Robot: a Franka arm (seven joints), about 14 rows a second.
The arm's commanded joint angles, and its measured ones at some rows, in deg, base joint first. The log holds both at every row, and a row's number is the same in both.
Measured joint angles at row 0:
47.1 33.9 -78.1 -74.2 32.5 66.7 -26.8
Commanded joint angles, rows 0 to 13:
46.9 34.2 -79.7 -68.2 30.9 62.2 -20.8
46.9 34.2 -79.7 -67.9 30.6 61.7 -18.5
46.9 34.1 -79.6 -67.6 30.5 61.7 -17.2
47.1 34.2 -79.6 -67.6 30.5 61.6 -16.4
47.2 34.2 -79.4 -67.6 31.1 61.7 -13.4
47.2 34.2 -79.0 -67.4 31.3 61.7 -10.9
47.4 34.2 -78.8 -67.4 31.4 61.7 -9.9
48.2 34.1 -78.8 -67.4 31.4 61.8 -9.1
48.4 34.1 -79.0 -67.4 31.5 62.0 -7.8
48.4 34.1 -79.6 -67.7 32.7 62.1 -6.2
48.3 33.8 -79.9 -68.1 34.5 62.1 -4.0
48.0 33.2 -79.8 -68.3 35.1 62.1 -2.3
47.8 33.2 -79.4 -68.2 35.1 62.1 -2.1
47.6 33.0 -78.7 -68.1 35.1 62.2 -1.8
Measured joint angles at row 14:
48.0 33.8 -79.2 -68.6 33.8 62.8 -4.3
